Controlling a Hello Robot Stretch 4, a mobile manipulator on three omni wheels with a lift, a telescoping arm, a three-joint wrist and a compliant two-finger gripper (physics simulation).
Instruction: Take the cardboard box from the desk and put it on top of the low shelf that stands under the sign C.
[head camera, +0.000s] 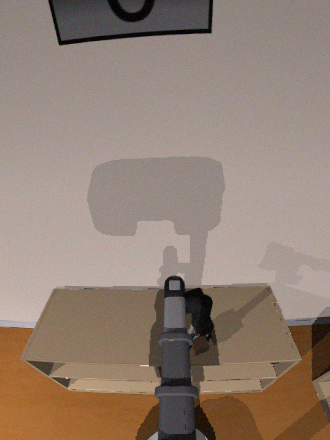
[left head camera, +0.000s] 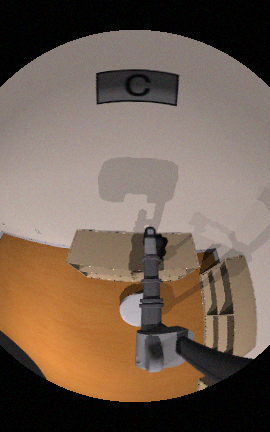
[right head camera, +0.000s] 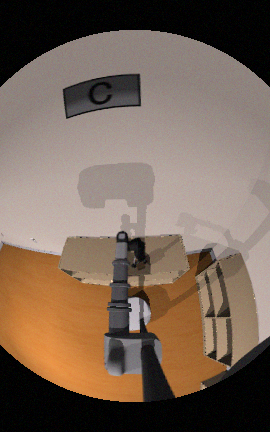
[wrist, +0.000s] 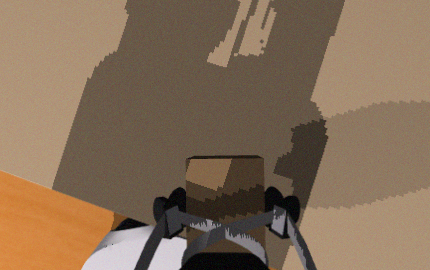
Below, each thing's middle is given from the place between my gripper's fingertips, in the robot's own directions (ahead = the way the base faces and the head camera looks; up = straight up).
My hand is 30 mm below the brown cardboard box (wrist: 229, 188).
